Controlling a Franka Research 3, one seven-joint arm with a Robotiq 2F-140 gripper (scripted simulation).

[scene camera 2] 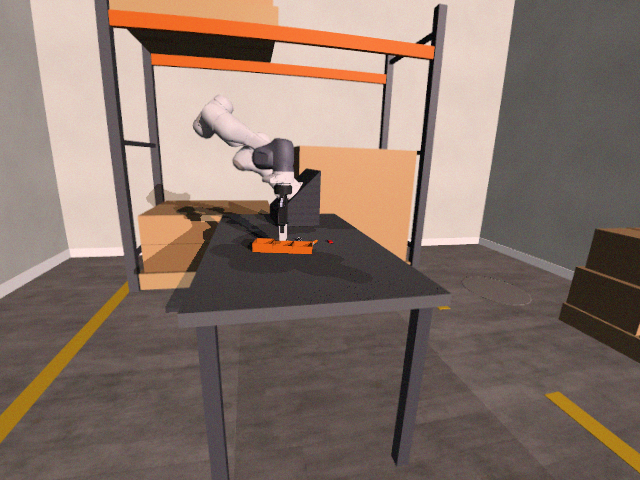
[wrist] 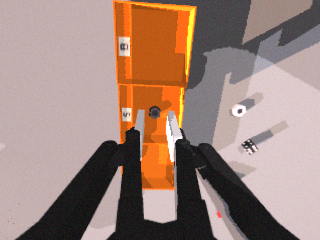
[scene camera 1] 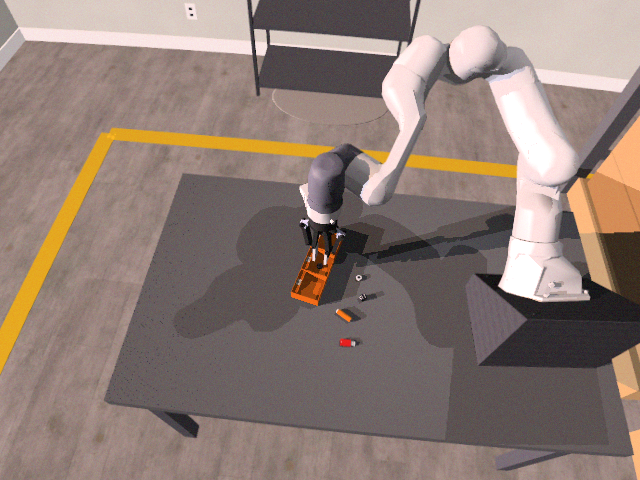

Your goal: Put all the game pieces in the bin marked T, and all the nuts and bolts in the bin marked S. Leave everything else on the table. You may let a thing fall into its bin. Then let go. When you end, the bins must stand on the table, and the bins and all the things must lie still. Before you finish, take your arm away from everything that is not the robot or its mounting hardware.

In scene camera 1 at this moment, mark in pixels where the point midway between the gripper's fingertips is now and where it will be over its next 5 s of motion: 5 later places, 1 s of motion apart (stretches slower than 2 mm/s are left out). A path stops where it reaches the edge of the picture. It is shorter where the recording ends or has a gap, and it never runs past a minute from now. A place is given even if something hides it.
My gripper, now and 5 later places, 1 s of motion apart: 320, 259; 327, 258; 361, 267; 361, 267; 358, 277; 358, 274
